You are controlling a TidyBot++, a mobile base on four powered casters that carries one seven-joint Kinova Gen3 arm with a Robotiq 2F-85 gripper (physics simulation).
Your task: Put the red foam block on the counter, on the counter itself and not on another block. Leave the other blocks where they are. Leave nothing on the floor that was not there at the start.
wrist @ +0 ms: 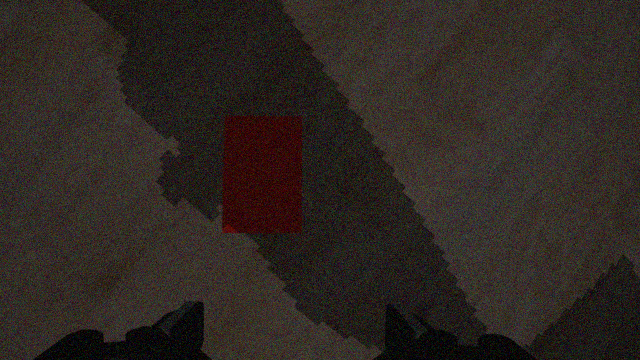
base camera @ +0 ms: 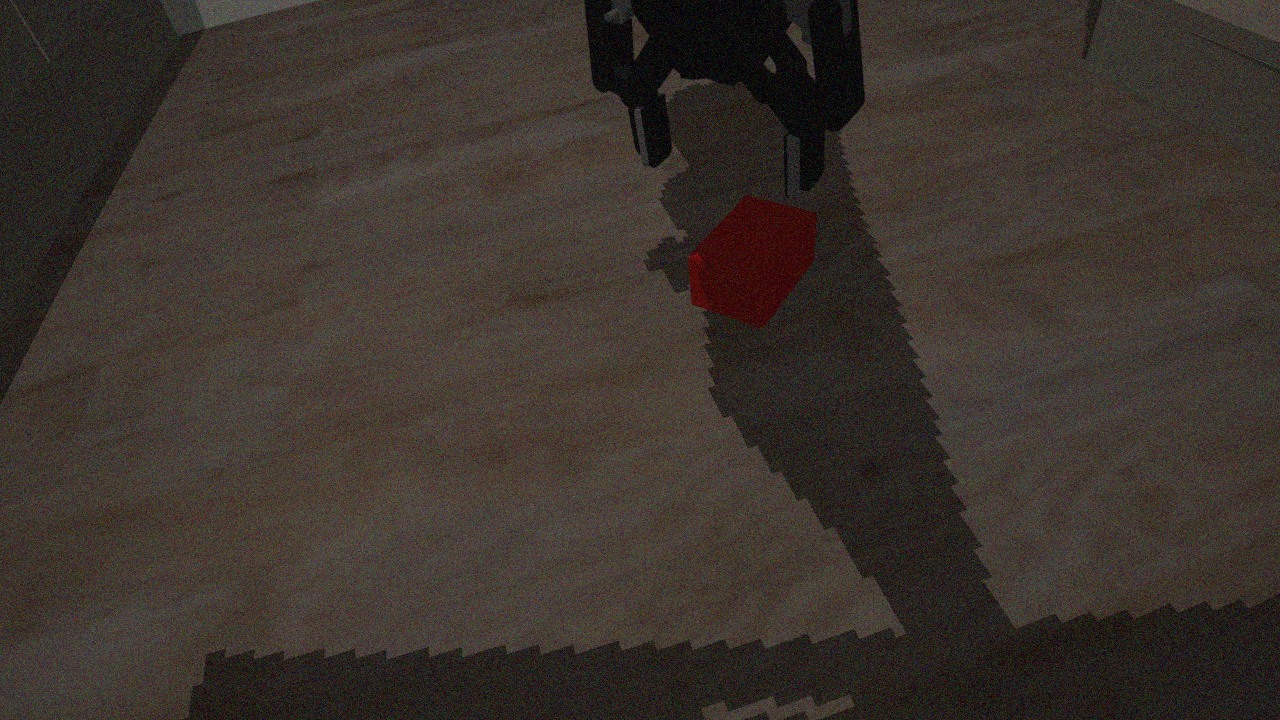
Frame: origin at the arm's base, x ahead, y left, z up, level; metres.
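Where they show: gripper, fingertip midpoint: [wrist: 295, 324] [base camera: 725, 175].
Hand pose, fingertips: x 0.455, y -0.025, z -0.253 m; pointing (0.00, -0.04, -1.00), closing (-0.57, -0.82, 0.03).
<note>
Each offset is from my fingertips to the top centre of the thing. "spot": to the spot under its first point. Level surfaces: height alone.
The red foam block {dz -0.098, dx +0.080, dy -0.025 m} [base camera: 754, 259] [wrist: 262, 175] lies on the wooden floor, mostly in the arm's shadow. My gripper [base camera: 723, 170] [wrist: 295, 324] is open, with nothing between its fingers. In the base camera view it hangs above the floor, its fingertips beyond the block. In the wrist view the block is ahead of the fingertips and a little left of the middle between them, its long sides running straight up the view. The counter top and the other blocks cannot be made out in these views.
A dark grey panel [base camera: 71, 116] stands along the left side in the base camera view. A pale furniture piece {spot: dz -0.101, dx +0.282, dy -0.477 m} [base camera: 1199, 80] is at the upper right. A long shadow falls across the wooden floor {dz -0.143 m} [base camera: 402, 376].
</note>
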